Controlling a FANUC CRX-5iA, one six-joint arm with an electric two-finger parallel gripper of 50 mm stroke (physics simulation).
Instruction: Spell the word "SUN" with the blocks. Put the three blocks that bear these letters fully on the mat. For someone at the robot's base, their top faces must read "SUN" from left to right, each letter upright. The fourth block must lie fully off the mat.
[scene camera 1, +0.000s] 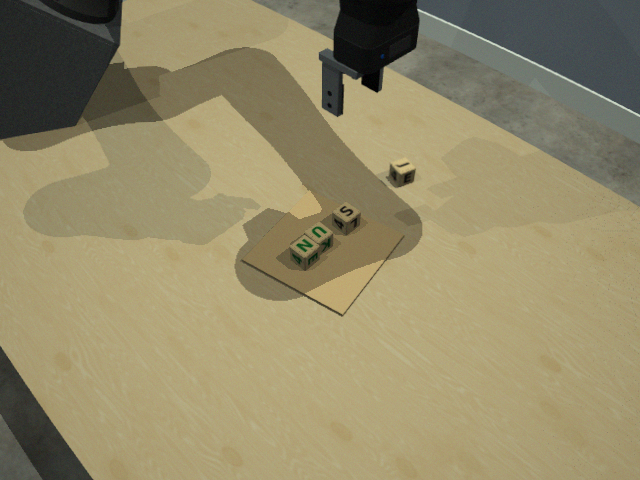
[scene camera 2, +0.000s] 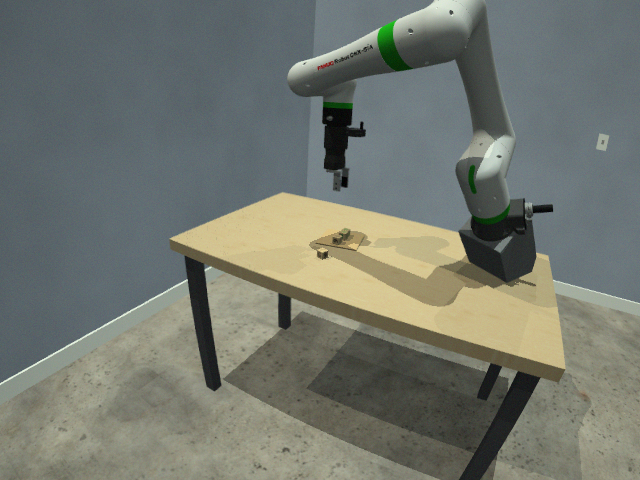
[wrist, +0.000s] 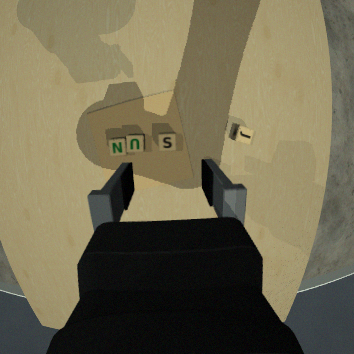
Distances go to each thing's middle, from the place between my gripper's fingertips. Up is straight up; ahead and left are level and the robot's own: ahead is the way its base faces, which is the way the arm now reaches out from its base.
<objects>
I see the mat (scene camera 1: 335, 281) 190 mm below my hand, 40 mm to the right of it and 10 mm ahead of it.
</objects>
